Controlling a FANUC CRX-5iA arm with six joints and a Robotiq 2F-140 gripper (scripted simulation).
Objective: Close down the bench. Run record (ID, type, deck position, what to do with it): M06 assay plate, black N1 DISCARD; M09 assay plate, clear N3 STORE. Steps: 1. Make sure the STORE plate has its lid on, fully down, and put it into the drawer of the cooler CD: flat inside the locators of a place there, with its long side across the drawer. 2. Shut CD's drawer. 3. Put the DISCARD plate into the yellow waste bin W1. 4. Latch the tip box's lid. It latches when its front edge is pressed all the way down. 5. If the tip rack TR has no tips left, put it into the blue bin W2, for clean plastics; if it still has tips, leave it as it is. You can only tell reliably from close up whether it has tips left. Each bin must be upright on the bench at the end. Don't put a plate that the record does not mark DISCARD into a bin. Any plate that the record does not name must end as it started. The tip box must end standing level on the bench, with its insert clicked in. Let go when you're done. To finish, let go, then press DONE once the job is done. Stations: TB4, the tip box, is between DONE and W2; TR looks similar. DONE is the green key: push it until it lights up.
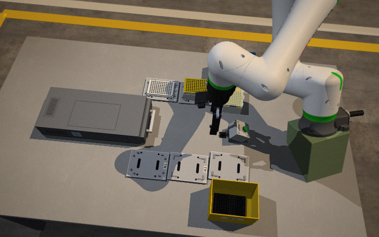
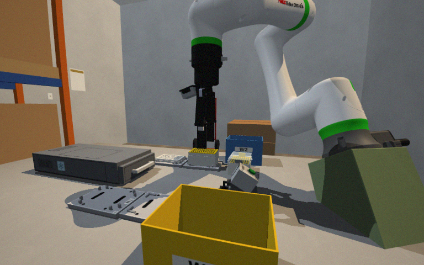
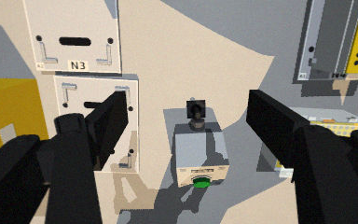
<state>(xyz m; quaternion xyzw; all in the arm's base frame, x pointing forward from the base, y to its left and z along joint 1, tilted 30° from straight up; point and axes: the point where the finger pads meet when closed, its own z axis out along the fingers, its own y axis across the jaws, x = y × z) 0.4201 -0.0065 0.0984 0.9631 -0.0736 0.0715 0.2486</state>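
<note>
My gripper is now 2 cm short of the tip rack TR, 25 cm to the left of it and 12 cm above it. The rest, counted from my hand: black assay plate: 3 cm behind, 30 cm to the left, 17 cm below; green DONE key: 15 cm behind, 11 cm below; yellow bin W1: 4 cm behind, 30 cm to the left, 14 cm below.
</note>
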